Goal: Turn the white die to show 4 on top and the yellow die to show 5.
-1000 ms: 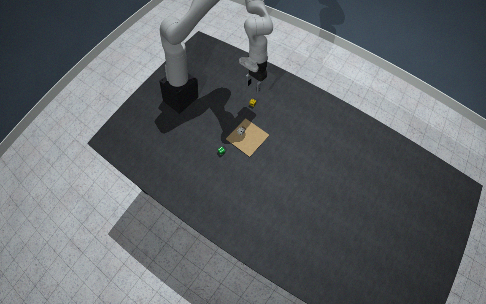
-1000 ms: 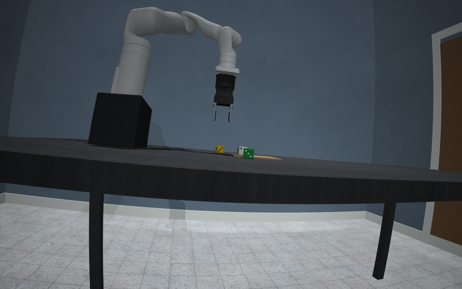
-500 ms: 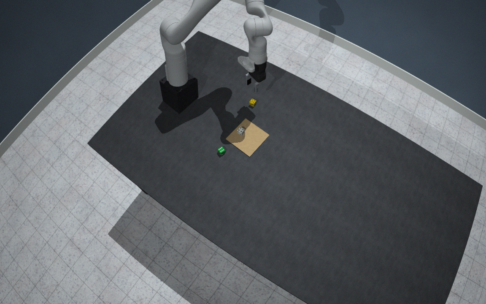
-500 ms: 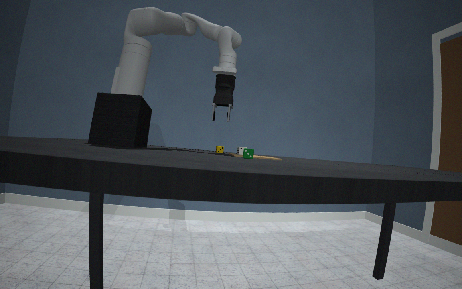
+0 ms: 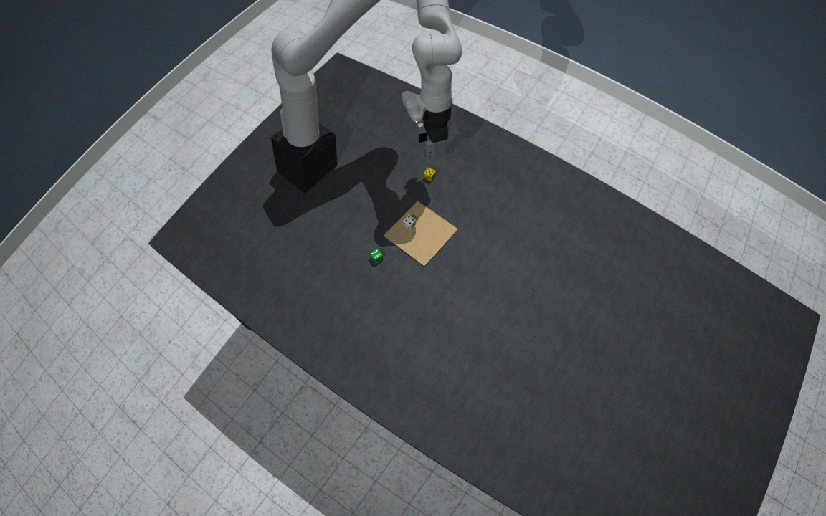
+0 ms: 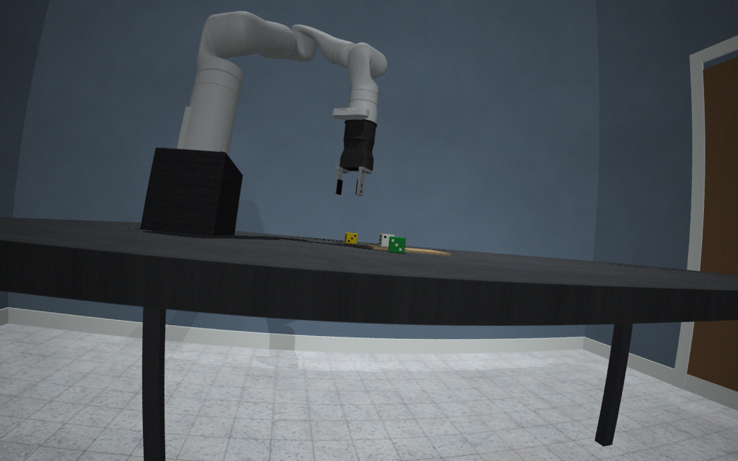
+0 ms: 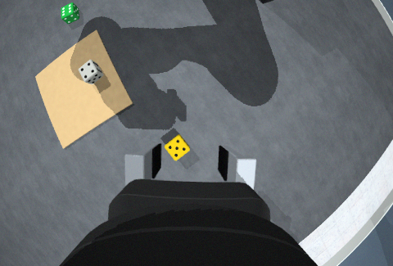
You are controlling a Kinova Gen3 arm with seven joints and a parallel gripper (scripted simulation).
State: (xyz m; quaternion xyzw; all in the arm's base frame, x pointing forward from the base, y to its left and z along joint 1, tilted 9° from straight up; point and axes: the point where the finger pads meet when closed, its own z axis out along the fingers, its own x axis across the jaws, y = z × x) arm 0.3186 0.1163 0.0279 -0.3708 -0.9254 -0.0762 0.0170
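Now: the yellow die 10 mm ahead of my hand, 10 mm to the right of it and 120 mm below it. The rest, counted from my hand: green die: 10 mm ahead, 300 mm to the right, 120 mm below; then white die: 40 mm ahead, 170 mm to the right, 110 mm below; then tan mat: 80 mm ahead, 180 mm to the right, 130 mm below.
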